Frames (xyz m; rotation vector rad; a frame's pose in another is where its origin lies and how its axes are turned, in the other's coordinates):
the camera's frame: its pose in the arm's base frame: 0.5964 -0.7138 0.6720 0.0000 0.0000 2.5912
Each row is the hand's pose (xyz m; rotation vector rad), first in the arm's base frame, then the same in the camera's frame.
Working: the arm's base frame: its pose in the camera's frame: 0.8817 -0.2965 -0.6720 0.0000 0.0000 -2.5912

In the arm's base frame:
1: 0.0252 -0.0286 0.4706 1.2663 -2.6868 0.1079
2: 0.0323 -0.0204 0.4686 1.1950 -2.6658 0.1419
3: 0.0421 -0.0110 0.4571 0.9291 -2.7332 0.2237
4: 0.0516 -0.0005 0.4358 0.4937 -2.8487 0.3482
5: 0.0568 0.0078 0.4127 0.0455 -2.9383 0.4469
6: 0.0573 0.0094 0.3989 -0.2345 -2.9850 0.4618
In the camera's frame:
1: 0.8452 -0.2853 -0.2014 -2.2777 -1.9802 -0.2169
2: 0.8435 -0.2960 -0.2034 -2.2837 -1.9103 -0.2728
3: 0.8400 -0.3091 -0.2149 -2.3993 -1.6516 -0.2864
4: 0.8374 -0.3230 -0.2362 -2.5620 -1.2275 -0.2245
5: 0.8373 -0.3328 -0.2593 -2.6858 -0.8035 -0.1155
6: 0.8377 -0.3344 -0.2731 -2.7622 -0.5507 -0.0357

